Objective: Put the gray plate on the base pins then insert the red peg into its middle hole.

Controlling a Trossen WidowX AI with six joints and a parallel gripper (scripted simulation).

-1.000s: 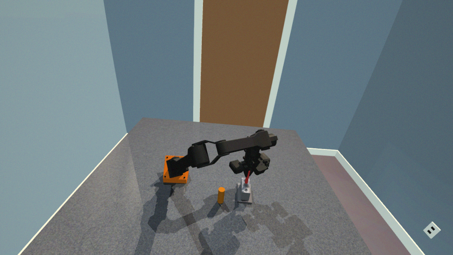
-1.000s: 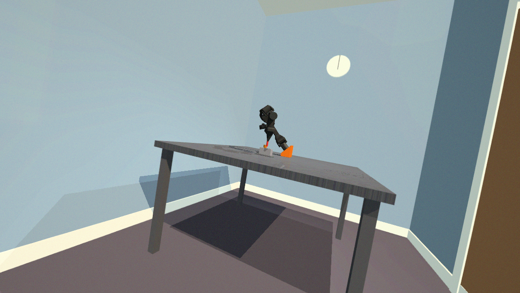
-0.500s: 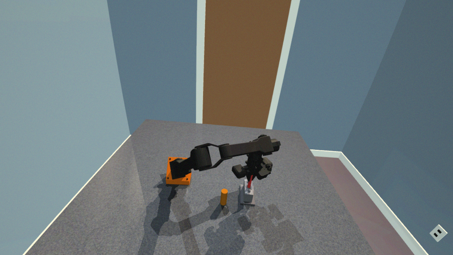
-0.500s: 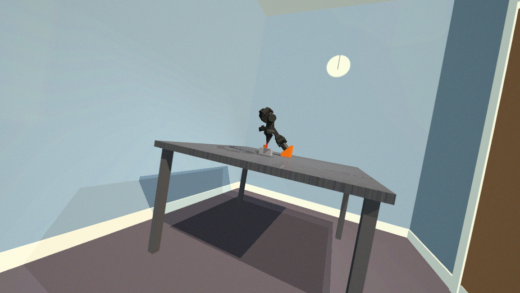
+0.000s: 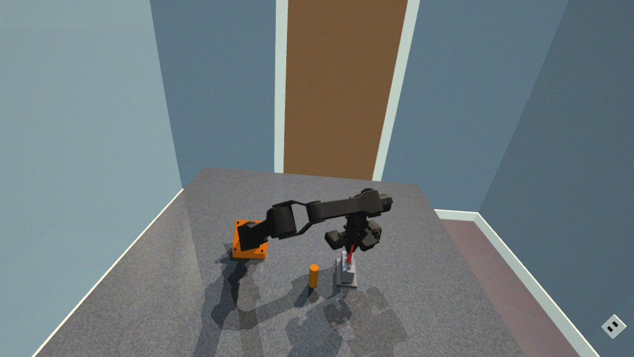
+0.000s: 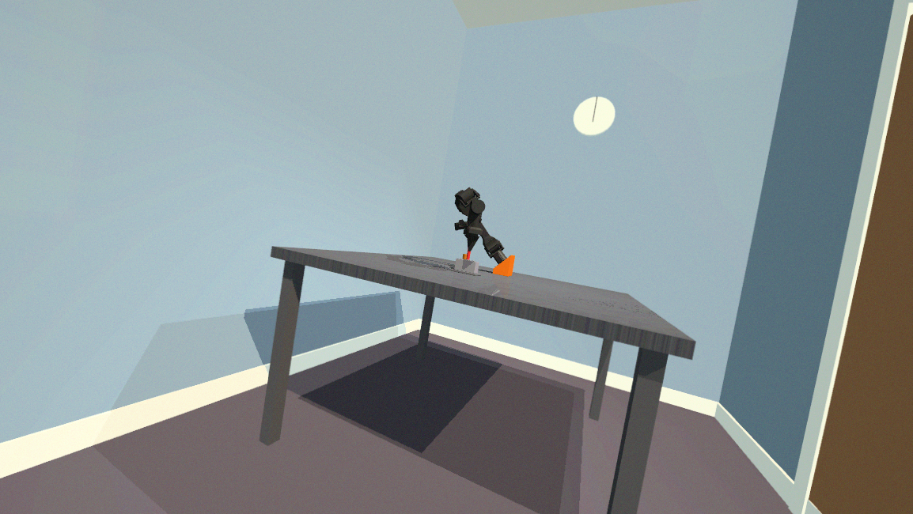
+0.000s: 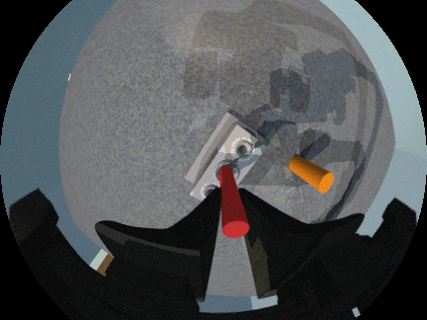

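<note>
The red peg lies right at my gripper tip. Round my gripper tip: base 90 mm below; then gray plate 50 mm below; then orange cylinder 120 mm behind, 60 mm to the right, 60 mm below.
</note>
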